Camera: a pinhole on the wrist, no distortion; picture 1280 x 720 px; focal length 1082.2 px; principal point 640.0 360.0 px. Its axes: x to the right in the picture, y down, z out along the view. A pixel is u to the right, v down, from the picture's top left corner.
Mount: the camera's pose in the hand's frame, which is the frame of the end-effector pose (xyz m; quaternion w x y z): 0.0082 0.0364 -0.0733 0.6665 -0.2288 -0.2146 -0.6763
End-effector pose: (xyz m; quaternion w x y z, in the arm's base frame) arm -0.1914 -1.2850 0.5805 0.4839 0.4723 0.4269 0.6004
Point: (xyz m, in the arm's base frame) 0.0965 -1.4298 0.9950
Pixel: 605 111
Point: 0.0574 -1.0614 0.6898
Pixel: outside the picture
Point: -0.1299 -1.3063 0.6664
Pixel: 1073 177
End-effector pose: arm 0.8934 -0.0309 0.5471 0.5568 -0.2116 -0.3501 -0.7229
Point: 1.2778 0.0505 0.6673
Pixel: 107 56
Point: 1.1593 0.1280 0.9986
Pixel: 684 572
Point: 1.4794 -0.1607 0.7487
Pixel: outside the picture
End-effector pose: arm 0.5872 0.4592 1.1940 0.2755 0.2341 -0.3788 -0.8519
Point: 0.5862 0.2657 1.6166
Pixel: 167 427
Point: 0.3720 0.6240 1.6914
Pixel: 1001 244
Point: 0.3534 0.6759 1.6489
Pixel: 1141 217
